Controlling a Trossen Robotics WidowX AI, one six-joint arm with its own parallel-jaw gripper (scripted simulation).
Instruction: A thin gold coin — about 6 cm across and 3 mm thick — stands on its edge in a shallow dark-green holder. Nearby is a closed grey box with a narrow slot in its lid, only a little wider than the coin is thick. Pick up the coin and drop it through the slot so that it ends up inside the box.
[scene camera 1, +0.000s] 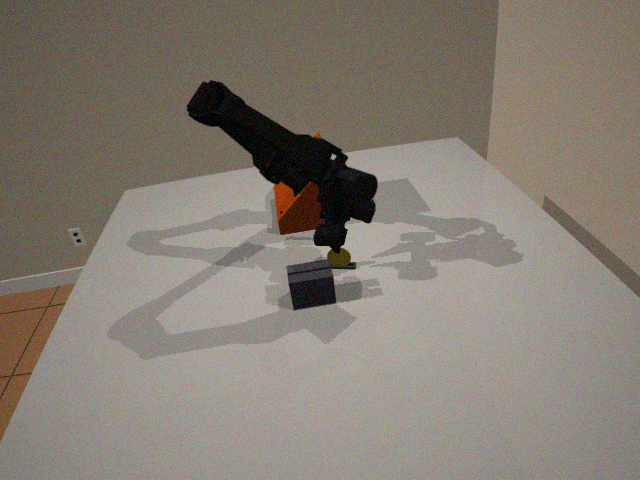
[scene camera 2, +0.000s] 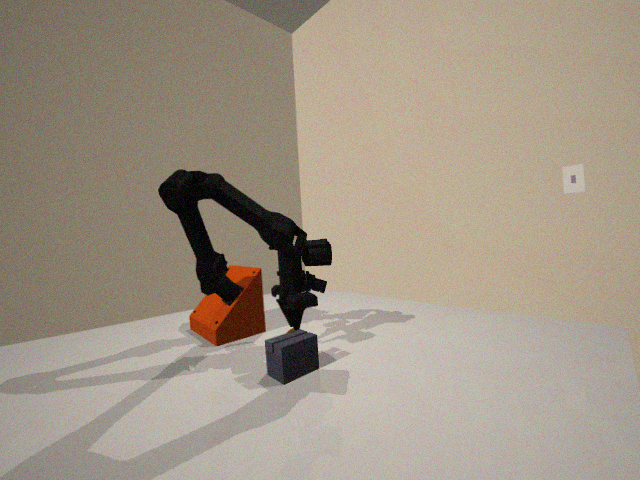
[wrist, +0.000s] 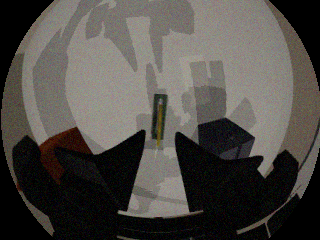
my gripper: scene camera 1; scene camera 2; wrist 160, 134
same spot on my gripper: (scene camera 1: 337, 209) = (scene camera 2: 299, 282)
